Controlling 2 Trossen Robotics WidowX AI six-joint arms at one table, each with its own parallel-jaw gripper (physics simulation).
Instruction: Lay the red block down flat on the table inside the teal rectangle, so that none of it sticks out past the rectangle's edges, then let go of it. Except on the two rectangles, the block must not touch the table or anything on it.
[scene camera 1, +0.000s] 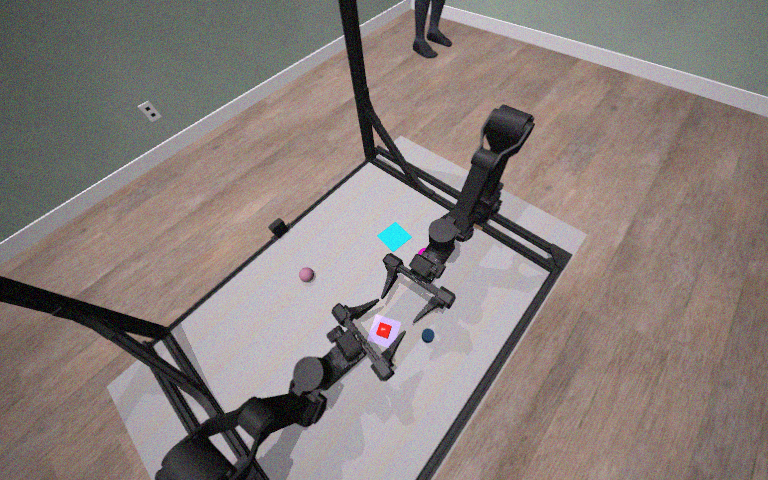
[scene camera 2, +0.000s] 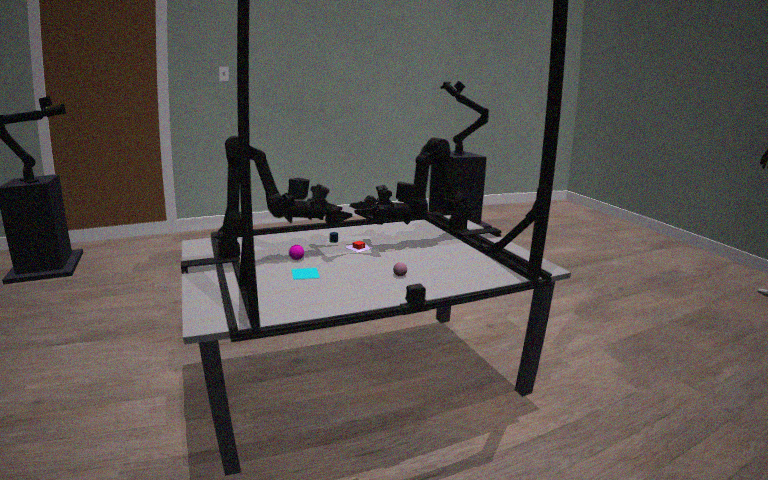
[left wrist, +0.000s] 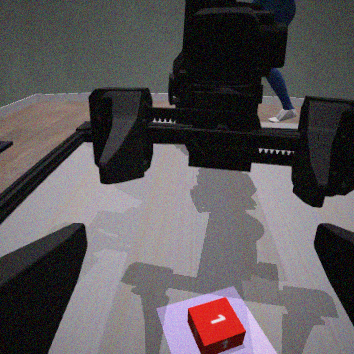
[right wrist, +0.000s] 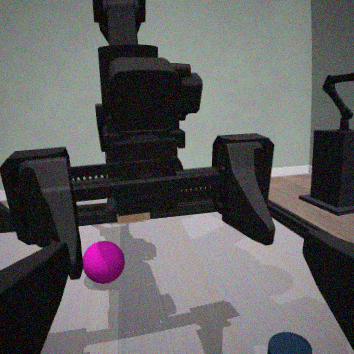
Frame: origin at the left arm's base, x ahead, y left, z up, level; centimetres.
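Seen in the pictures: left gripper, between the fingertips: (scene camera 1: 397, 310) (scene camera 2: 347, 211) (left wrist: 202, 235) (right wrist: 180, 254); right gripper, between the fingertips: (scene camera 1: 391, 314) (scene camera 2: 351, 208) (left wrist: 204, 184) (right wrist: 187, 248); left arm's base, origin of its link: (scene camera 1: 478, 216) (scene camera 2: 229, 257); right arm's base, origin of its link: (scene camera 2: 458, 229).
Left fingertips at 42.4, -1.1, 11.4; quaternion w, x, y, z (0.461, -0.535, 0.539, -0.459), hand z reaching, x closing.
Observation:
Offsets run from my left fingertips to a thing's top centre, as dx, dy, dz. "pt": to the spot under its first point.
The red block {+3.9, -1.9, -11.4} (scene camera 1: 384, 330) (scene camera 2: 358, 245) (left wrist: 216, 324) lies flat on the lavender rectangle {pt +6.9, -2.3, -13.2} (scene camera 1: 376, 339) (scene camera 2: 351, 247) (left wrist: 172, 320). The teal rectangle {pt -21.5, -17.2, -13.2} (scene camera 1: 394, 236) (scene camera 2: 305, 273) is bare and does not show in the wrist views. My left gripper (scene camera 1: 399, 309) (scene camera 2: 346, 215) (left wrist: 202, 235) is open and empty, above the table, its fingers pointing toward the block's area. My right gripper (scene camera 1: 390, 317) (scene camera 2: 355, 208) (right wrist: 187, 248) is open and empty, also raised, facing the left one at close range. The block shows below both grippers in scene camera 2.
A magenta ball {-20.3, -4.6, -8.2} (scene camera 1: 421, 251) (scene camera 2: 296, 251) (right wrist: 103, 262) lies near the teal rectangle, partly hidden by the left arm in scene camera 1. A dark blue cylinder {-1.8, +8.2, -10.2} (scene camera 1: 428, 335) (scene camera 2: 333, 237) (right wrist: 290, 344) stands near the lavender rectangle. A pink ball {+5.1, -30.0, -9.0} (scene camera 1: 306, 274) (scene camera 2: 400, 268) lies apart. Black frame bars edge the table.

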